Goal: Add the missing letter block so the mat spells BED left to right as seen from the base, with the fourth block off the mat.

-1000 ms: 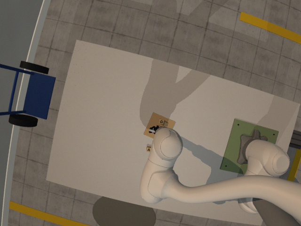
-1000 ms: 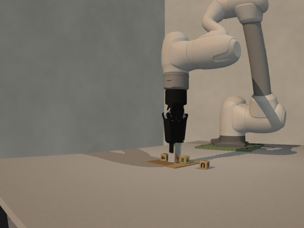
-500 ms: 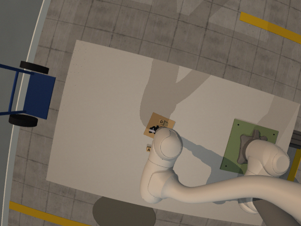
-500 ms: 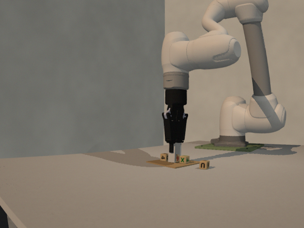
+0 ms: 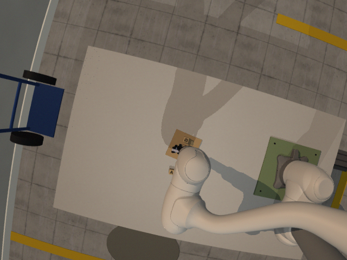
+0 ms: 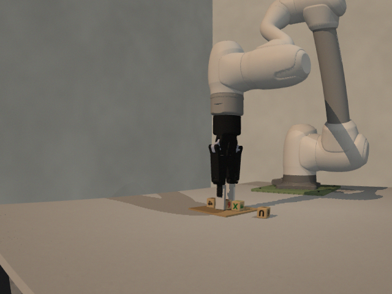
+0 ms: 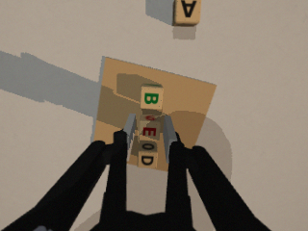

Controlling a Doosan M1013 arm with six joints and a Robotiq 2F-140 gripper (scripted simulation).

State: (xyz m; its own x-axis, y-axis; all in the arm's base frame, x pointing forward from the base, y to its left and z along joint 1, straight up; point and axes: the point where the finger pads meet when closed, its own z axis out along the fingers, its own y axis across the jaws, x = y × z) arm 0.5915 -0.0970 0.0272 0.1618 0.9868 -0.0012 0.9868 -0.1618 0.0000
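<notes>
Right now the E block is 20 mm below my hand. Also, from my hand: tan mat: 40 mm below; then B block: 10 mm ahead, 40 mm to the left, 20 mm below; then D block: 10 mm behind, 40 mm to the right, 20 mm below.
</notes>
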